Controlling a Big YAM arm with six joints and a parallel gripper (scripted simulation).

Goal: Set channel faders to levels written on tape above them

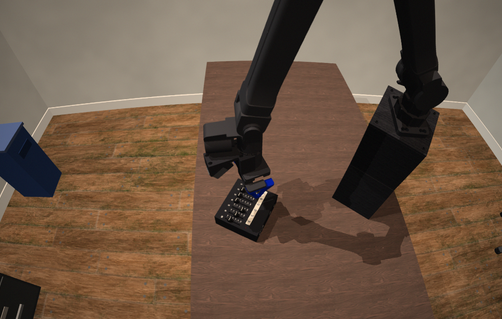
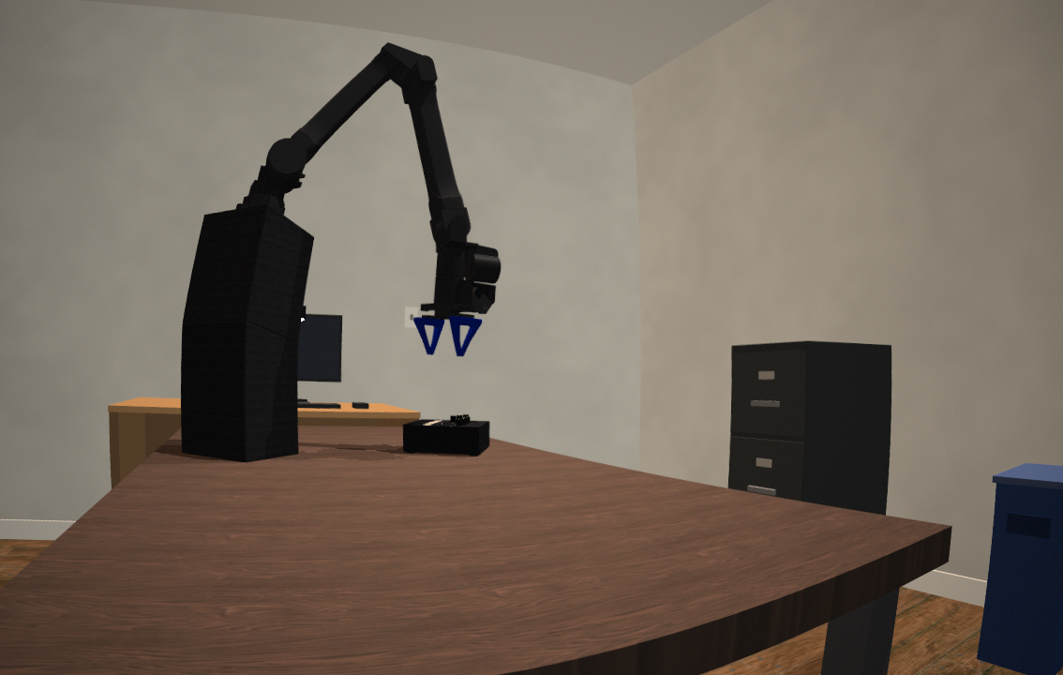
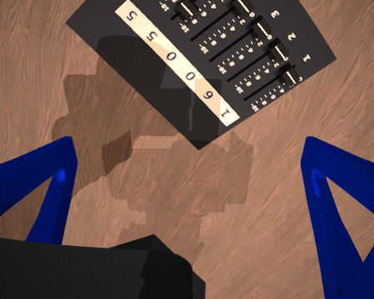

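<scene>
My hand is 3 cm short of the fader 2, 5 cm to the left of it and 13 cm above it. Round my hand: fader 4 (4 cm ahead, 1 cm to the right, 13 cm below); then fader 5 (2 cm ahead, 2 cm to the left, 13 cm below); then fader 3 (4 cm ahead, 3 cm to the right, 13 cm below).
</scene>
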